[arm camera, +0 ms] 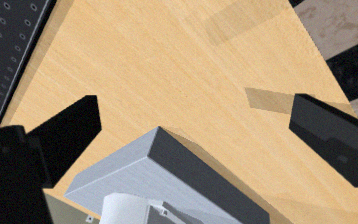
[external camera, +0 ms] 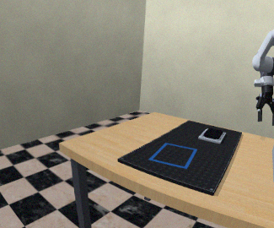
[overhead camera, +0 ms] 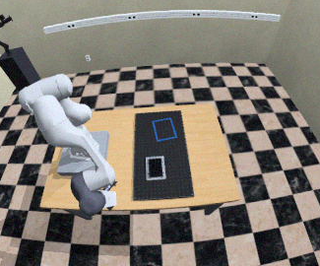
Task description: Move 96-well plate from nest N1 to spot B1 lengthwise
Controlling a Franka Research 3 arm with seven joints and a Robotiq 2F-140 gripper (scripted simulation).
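The 96-well plate is 29 cm ahead of my hand, 18 cm to the left of it and 8 cm below it. The rest, counted from my hand: white plate nest (29 cm ahead, 18 cm to the left, 9 cm below).
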